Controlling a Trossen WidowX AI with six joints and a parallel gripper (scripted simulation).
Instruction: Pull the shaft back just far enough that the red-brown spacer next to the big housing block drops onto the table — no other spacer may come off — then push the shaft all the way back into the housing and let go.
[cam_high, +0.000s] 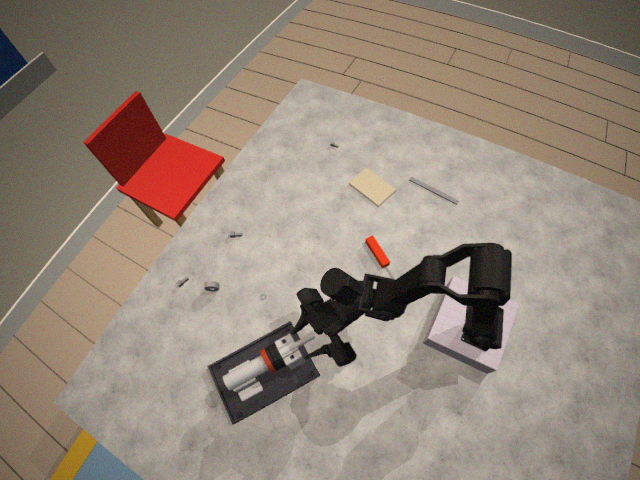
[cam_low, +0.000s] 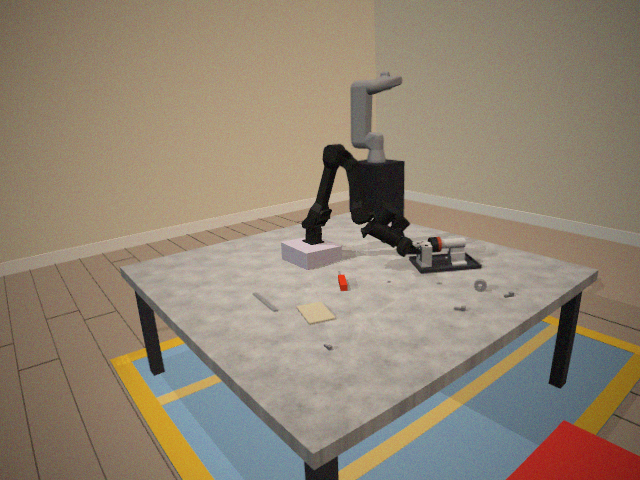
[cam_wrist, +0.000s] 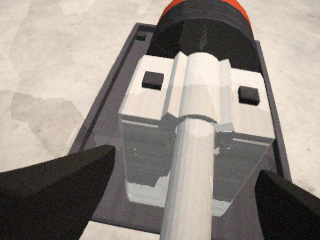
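Right now my gripper tip is 3 cm to the right of the shaft, 2 cm below it and 2 cm short of it. Also, from my gripper tip: grey ring (29 cm ahead, 4 cm below, 3 cm to the right); red-brown spacer (6 cm to the left, 4 cm ahead, 2 cm above); red-handled screwdriver (29 cm to the right, 9 cm behind, 6 cm below).
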